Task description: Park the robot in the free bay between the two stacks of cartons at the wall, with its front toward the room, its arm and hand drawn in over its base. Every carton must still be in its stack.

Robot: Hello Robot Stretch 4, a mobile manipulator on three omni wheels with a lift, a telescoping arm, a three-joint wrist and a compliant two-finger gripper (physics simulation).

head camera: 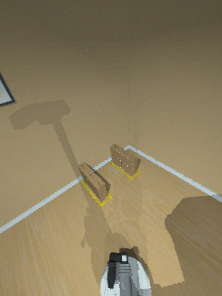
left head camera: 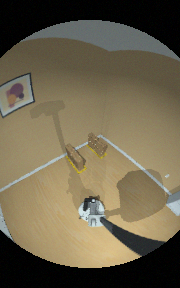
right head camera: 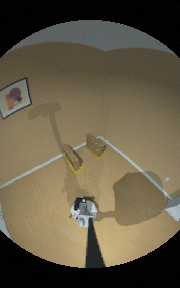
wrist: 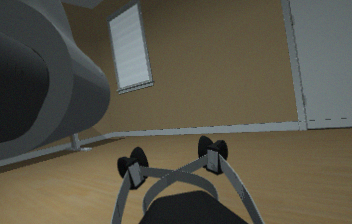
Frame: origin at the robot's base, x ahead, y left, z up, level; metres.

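Where they show: gripper, fingertip midpoint: (left head camera: pixel 82 219) (right head camera: pixel 72 218) (wrist: pixel 172 153).
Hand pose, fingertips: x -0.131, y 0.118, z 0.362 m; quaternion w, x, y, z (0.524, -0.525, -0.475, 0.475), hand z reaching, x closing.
Observation:
Each offset is from my fingertips to the top centre of the thing.
Two low stacks of brown cartons stand at the wall near the corner: the left stack {1.076 m ahead, 0.201 m left, 0.029 m down} (head camera: pixel 94 182) (left head camera: pixel 75 156) (right head camera: pixel 72 157) and the right stack {1.504 m ahead, 0.291 m right, 0.029 m down} (head camera: pixel 125 159) (left head camera: pixel 97 144) (right head camera: pixel 95 145). Yellow lines run along the floor at each stack. The free bay (head camera: pixel 111 174) is the strip of floor between them. The robot's base (head camera: pixel 140 281) (left head camera: pixel 85 212) (right head camera: pixel 76 212) stands out on the floor in front of the stacks, with the arm and wrist drawn in over it. My gripper (wrist: pixel 172 153) is open and empty, its two fingertips apart in the wrist view.
A framed picture (left head camera: pixel 16 95) (right head camera: pixel 14 98) hangs on the left wall. White baseboards (head camera: pixel 55 200) meet at the corner behind the right stack. A white object (left head camera: pixel 174 203) (right head camera: pixel 174 208) stands at the right edge. A window (wrist: pixel 131 47) and a pale door (wrist: pixel 325 60) show in the wrist view.

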